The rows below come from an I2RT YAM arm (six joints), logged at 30 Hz.
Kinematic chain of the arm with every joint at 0, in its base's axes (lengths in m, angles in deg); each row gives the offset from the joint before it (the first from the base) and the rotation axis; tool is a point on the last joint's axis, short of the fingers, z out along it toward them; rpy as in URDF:
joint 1: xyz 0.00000 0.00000 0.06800 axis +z
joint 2: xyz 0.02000 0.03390 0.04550 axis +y
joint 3: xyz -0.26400 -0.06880 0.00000 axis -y
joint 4: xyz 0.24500 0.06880 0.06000 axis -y
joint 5: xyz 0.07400 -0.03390 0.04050 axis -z
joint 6: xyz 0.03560 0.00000 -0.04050 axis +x
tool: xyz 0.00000 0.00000 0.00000 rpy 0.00 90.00 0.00
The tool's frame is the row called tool.
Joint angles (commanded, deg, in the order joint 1, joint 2, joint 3, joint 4, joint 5, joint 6), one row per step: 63.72, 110.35, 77.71, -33.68, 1.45, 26.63; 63.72, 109.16, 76.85, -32.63, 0.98, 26.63; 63.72, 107.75, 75.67, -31.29, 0.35, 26.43; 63.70, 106.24, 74.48, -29.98, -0.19, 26.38; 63.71, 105.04, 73.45, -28.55, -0.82, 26.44; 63.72, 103.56, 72.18, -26.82, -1.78, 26.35; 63.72, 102.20, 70.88, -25.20, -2.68, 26.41; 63.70, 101.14, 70.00, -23.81, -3.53, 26.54; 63.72, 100.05, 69.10, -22.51, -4.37, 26.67; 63.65, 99.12, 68.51, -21.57, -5.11, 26.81
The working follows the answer.
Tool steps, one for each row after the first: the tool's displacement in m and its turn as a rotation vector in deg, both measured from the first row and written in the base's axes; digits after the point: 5 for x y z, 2 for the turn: -0.00127, -0.00192, 0.00431, 1.43, -0.23, 0.19; -0.00301, -0.00456, 0.00863, 3.05, -0.49, 0.65; -0.00472, -0.00756, 0.01344, 4.71, -0.80, 0.92; -0.00620, -0.00953, 0.01714, 6.40, -0.99, 1.18; -0.00819, -0.01206, 0.02161, 8.49, -1.15, 1.75; -0.01017, -0.01480, 0.02501, 10.35, -1.18, 2.17; -0.01145, -0.01649, 0.02847, 12.09, -1.18, 2.50; -0.01309, -0.01836, 0.03189, 13.76, -1.15, 2.89; -0.01392, -0.02002, 0.03554, 15.20, -1.11, 3.14
Tool pose at each row, in the base's axes (x y z in m, rotation vector in deg; rounded; the steps above come from the unrounded poses): 0.17547, 0.35332, 0.17904, -50.73, 152.57, 22.47; 0.17420, 0.35140, 0.18336, -50.57, 151.69, 24.24; 0.17246, 0.34876, 0.18768, -50.68, 150.58, 26.28; 0.17075, 0.34575, 0.19249, -50.53, 149.44, 28.28; 0.16927, 0.34379, 0.19618, -50.35, 148.38, 30.37; 0.16728, 0.34126, 0.20066, -50.45, 147.02, 33.03; 0.16530, 0.33852, 0.20406, -50.41, 145.91, 35.42; 0.16402, 0.33683, 0.20751, -50.28, 144.88, 37.65; 0.16238, 0.33496, 0.21093, -50.23, 143.88, 39.79; 0.16155, 0.33330, 0.21458, -50.08, 143.03, 41.61

